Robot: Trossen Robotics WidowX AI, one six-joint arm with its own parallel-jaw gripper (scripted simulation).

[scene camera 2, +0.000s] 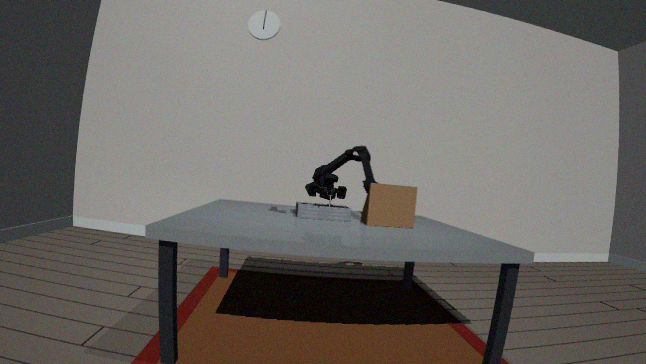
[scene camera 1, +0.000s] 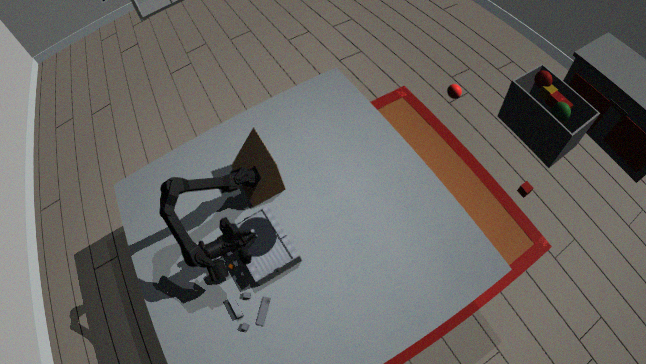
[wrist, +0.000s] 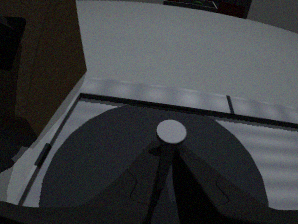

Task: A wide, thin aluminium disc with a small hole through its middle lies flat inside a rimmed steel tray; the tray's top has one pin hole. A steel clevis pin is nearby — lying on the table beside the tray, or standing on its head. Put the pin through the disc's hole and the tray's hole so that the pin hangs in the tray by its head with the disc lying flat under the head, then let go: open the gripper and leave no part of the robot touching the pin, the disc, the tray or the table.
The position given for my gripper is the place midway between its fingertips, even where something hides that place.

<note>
In view: my gripper point(scene camera 1: 254, 232), a steel clevis pin point(wrist: 170, 133), a dark aluminium disc point(wrist: 97, 153) and a rimmed steel tray point(scene camera 1: 283, 255).
My gripper is seen too in the wrist view point(wrist: 165, 149). The rimmed steel tray also shows in scene camera 2 point(scene camera 2: 305, 210) and in the wrist view point(wrist: 258, 125).
</note>
